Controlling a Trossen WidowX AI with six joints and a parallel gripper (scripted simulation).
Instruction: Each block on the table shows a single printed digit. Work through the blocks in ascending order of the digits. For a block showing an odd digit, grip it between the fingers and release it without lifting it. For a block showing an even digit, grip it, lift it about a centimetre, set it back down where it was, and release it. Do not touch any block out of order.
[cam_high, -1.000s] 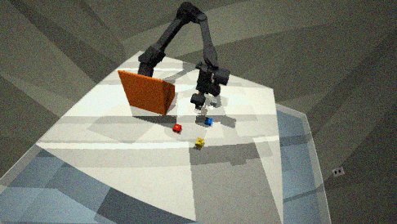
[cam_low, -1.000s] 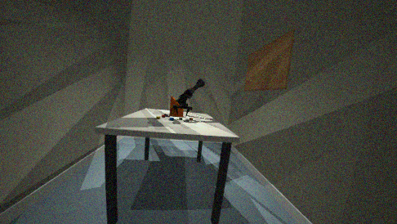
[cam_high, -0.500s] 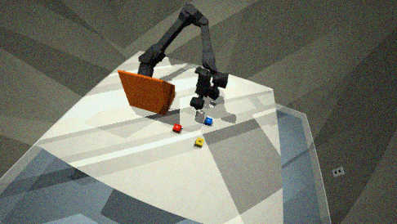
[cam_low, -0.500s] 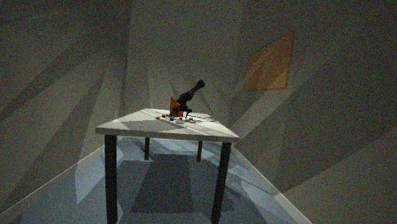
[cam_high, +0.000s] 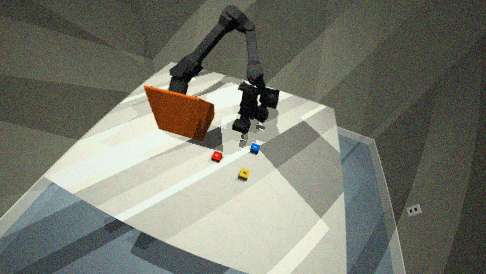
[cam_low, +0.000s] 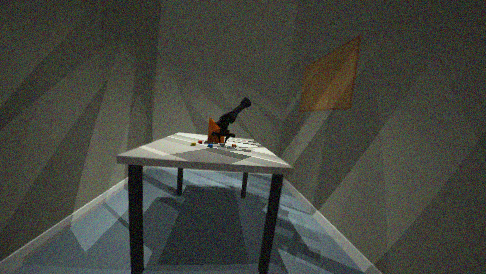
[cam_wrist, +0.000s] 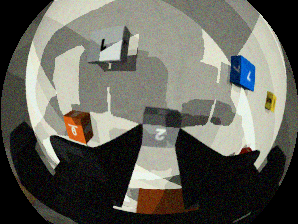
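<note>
My gripper tip is now right at the grey block. Also, from my gripper tip: white block (7 cm ahead, 6 cm to the left); blue block (8 cm ahead, 8 cm to the right); orange block (2 cm behind, 10 cm to the left).
</note>
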